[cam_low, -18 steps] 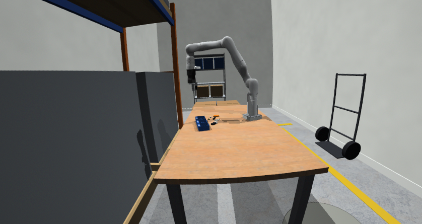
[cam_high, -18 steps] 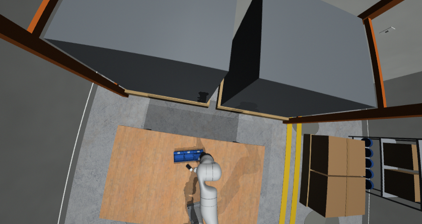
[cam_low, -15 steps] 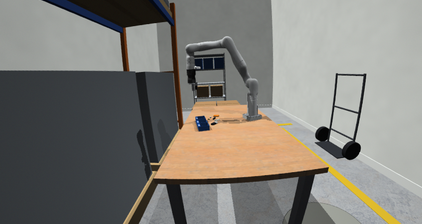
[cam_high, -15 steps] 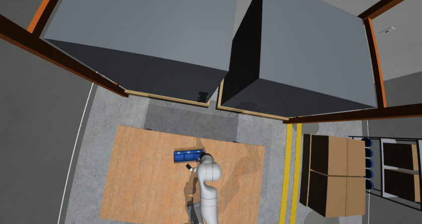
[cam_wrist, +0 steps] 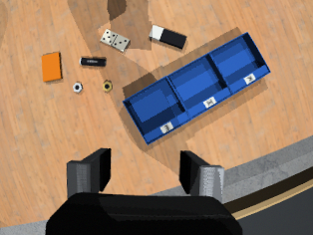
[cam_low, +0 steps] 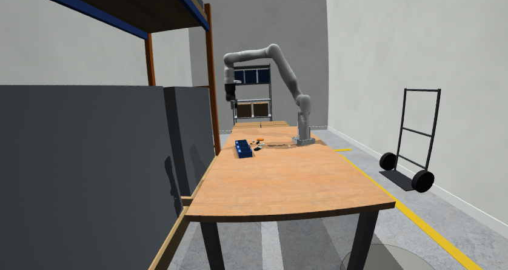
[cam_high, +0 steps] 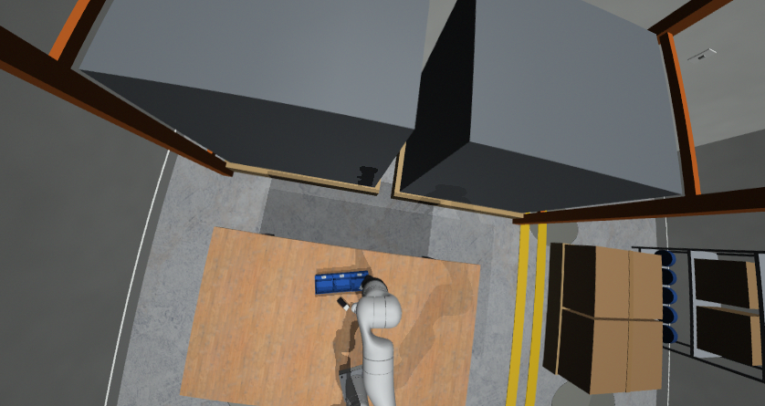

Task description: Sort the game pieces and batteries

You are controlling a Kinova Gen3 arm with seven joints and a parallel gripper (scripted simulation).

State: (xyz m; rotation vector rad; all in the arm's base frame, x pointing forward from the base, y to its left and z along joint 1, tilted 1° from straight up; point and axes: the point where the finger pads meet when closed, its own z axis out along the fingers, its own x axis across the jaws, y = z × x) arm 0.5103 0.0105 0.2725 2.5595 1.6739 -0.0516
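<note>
My hand is 28 cm above the blue three-part bin, 10 cm to the right of it and 5 cm past it. Round my hand: brass nut: 30 cm below, 11 cm behind, 5 cm to the right; silver nut: 30 cm below, 13 cm behind, 11 cm to the right; dark cylindrical battery: 30 cm below, 16 cm behind, 6 cm to the right.
</note>
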